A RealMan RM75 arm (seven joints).
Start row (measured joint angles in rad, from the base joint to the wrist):
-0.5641, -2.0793, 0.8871, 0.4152, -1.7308, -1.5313, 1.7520
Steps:
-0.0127, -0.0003, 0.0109, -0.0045, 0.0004, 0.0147, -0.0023
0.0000, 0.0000, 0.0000, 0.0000, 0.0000, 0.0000, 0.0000
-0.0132, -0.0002, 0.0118, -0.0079, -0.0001, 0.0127, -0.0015
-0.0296, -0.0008, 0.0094, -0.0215, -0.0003, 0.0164, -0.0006
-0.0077, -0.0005, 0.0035, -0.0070, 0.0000, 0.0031, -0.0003
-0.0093, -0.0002, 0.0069, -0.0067, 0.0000, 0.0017, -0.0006
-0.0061, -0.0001, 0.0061, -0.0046, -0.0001, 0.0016, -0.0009
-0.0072, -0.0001, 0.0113, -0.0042, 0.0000, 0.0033, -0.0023
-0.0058, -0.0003, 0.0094, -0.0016, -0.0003, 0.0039, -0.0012
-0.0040, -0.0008, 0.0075, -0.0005, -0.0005, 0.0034, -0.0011
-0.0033, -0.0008, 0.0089, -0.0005, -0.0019, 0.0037, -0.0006
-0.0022, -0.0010, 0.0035, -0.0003, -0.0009, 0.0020, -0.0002
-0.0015, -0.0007, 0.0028, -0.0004, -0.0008, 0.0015, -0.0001
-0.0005, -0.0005, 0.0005, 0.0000, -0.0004, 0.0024, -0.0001
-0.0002, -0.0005, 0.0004, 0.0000, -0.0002, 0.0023, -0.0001
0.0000, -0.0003, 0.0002, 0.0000, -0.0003, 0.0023, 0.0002
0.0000, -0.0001, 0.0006, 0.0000, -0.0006, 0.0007, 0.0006
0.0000, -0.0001, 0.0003, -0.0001, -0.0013, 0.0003, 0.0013
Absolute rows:
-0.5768, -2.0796, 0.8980, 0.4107, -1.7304, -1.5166, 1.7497
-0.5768, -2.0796, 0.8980, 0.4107, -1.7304, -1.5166, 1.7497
-0.5900, -2.0798, 0.9098, 0.4028, -1.7305, -1.5039, 1.7482
-0.6196, -2.0806, 0.9192, 0.3813, -1.7308, -1.4875, 1.7476
-0.6273, -2.0811, 0.9227, 0.3743, -1.7308, -1.4844, 1.7473
-0.6366, -2.0813, 0.9296, 0.3676, -1.7308, -1.4827, 1.7467
-0.6427, -2.0814, 0.9357, 0.3630, -1.7309, -1.4811, 1.7458
-0.6499, -2.0815, 0.9470, 0.3588, -1.7309, -1.4778, 1.7435
-0.6557, -2.0818, 0.9564, 0.3572, -1.7312, -1.4739, 1.7423
-0.6597, -2.0826, 0.9639, 0.3567, -1.7317, -1.4705, 1.7412
-0.6630, -2.0834, 0.9728, 0.3562, -1.7336, -1.4668, 1.7406
-0.6652, -2.0844, 0.9763, 0.3559, -1.7345, -1.4648, 1.7404
-0.6667, -2.0851, 0.9791, 0.3555, -1.7353, -1.4633, 1.7403
-0.6672, -2.0856, 0.9796, 0.3555, -1.7357, -1.4609, 1.7402
-0.6674, -2.0861, 0.9800, 0.3555, -1.7359, -1.4586, 1.7401
-0.6674, -2.0864, 0.9802, 0.3555, -1.7362, -1.4563, 1.7403
-0.6674, -2.0865, 0.9808, 0.3555, -1.7368, -1.4556, 1.7409
-0.6674, -2.0866, 0.9811, 0.3554, -1.7381, -1.4553, 1.7422

